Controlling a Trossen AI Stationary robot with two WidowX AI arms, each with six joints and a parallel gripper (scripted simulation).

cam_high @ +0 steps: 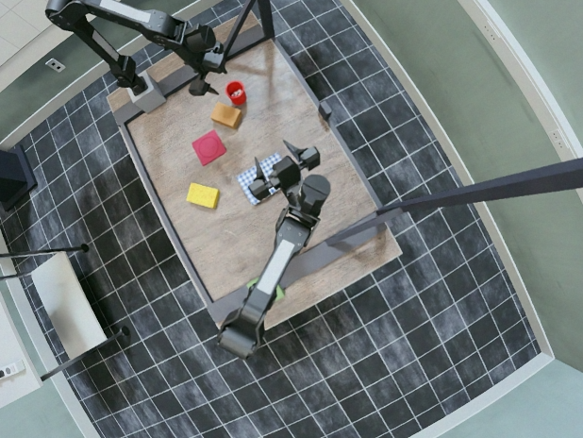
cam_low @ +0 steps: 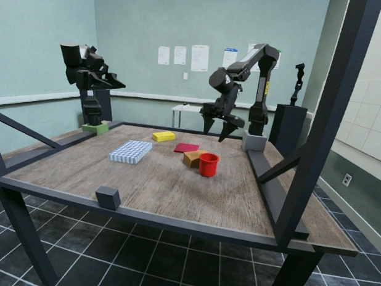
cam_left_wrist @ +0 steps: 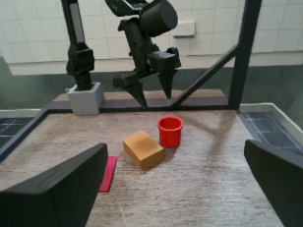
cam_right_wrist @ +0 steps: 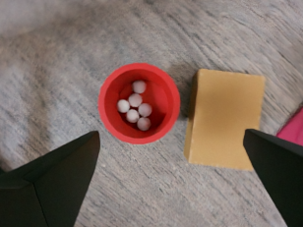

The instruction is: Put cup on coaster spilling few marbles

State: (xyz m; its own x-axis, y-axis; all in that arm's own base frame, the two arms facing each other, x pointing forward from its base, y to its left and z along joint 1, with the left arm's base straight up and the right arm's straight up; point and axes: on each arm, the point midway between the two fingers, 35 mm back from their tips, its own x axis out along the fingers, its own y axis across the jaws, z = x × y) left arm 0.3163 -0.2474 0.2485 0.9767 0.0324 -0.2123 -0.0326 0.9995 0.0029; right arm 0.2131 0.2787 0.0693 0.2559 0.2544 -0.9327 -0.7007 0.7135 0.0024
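Note:
Now: right hand 4 cm past the red cup, 1 cm to the right of it and 13 cm above it. Also, from my right hand: crimson coaster (17 cm ahead, 12 cm to the left, 16 cm below); orange-brown block (4 cm ahead, 6 cm to the left, 14 cm below); blue-and-white checked block (5 cm ahead, 35 cm to the left, 15 cm below).

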